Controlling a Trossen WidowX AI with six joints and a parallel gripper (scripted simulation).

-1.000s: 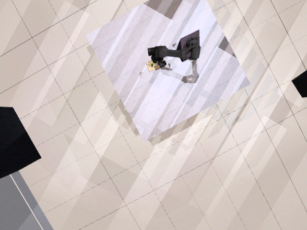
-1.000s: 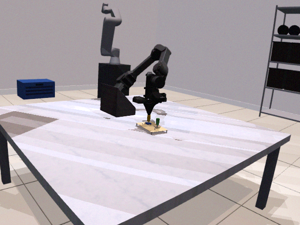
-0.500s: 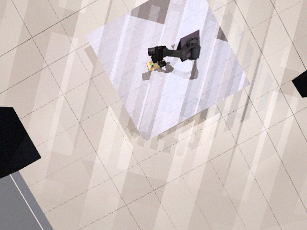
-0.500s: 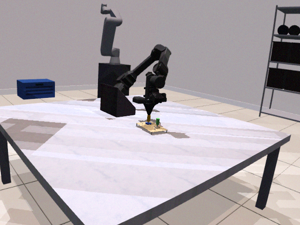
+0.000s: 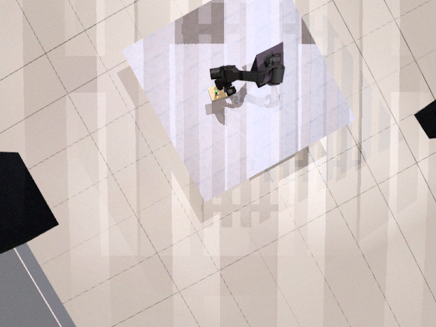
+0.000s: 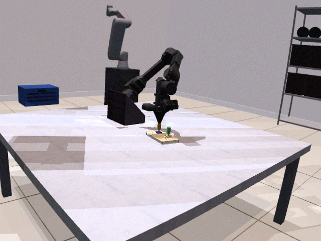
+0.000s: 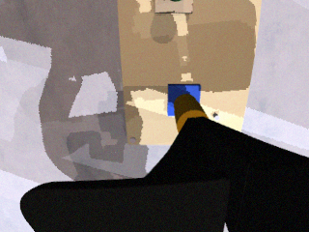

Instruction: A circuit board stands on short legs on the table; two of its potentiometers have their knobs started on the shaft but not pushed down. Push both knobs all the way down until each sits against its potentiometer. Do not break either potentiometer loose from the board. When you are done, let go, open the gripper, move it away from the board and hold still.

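Right now the orange-brown knob is 2 cm below my gripper tip. Also, from my gripper tip: green knob: 7 cm ahead, 1 cm to the right, 1 cm below.
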